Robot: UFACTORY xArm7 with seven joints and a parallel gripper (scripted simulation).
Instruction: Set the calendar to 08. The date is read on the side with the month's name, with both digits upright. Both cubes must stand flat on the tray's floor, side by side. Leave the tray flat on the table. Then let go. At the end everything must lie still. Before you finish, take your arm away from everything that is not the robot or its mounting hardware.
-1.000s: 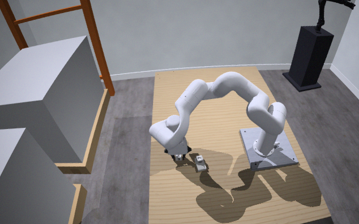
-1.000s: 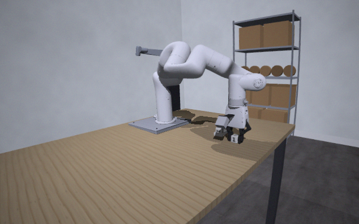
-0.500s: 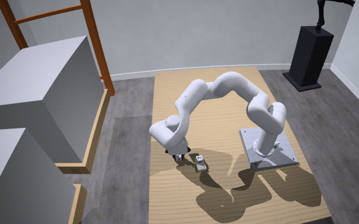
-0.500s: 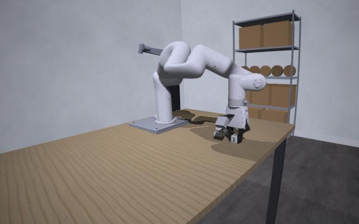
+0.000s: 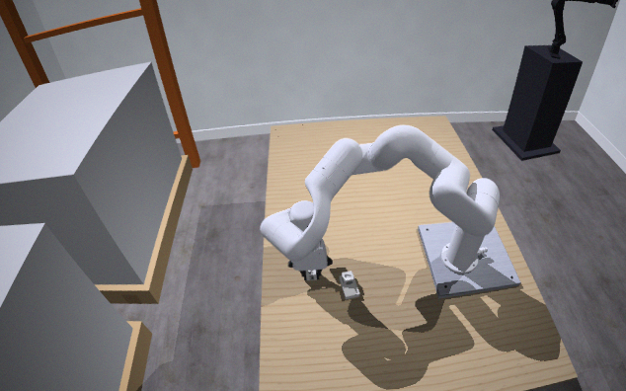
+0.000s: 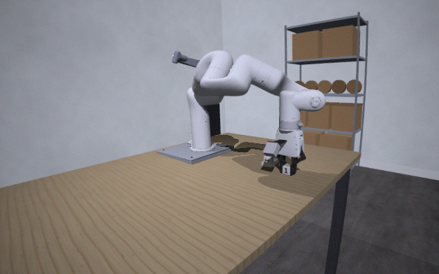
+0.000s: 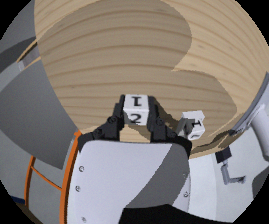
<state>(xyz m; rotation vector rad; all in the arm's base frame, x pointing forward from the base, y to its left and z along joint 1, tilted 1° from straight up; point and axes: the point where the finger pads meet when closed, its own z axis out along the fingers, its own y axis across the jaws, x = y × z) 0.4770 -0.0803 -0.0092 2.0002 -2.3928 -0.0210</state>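
My hand is right at the white digit cube. Round my hand: white tray (10 cm behind, 7 cm to the left, 1 cm below).
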